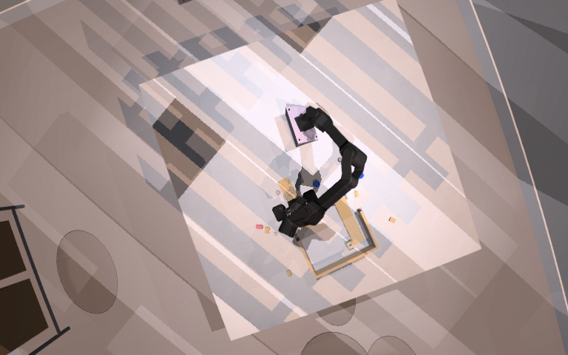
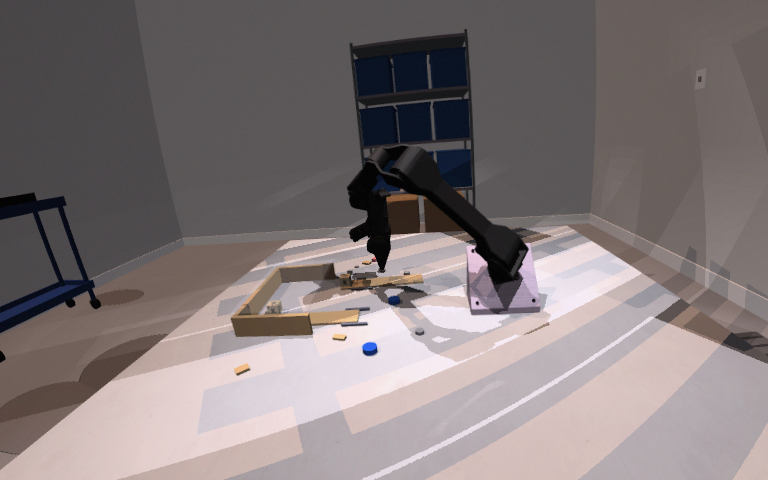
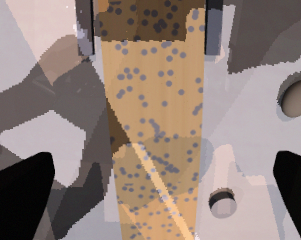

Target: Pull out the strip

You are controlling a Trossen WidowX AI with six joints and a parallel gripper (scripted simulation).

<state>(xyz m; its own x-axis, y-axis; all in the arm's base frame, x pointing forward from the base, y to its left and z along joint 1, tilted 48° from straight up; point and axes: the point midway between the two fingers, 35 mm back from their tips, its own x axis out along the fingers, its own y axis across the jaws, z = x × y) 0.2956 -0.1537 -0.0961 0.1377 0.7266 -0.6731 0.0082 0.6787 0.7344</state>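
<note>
The strip lies 1 cm ahead of my gripper tip and 6 cm below it.
</note>
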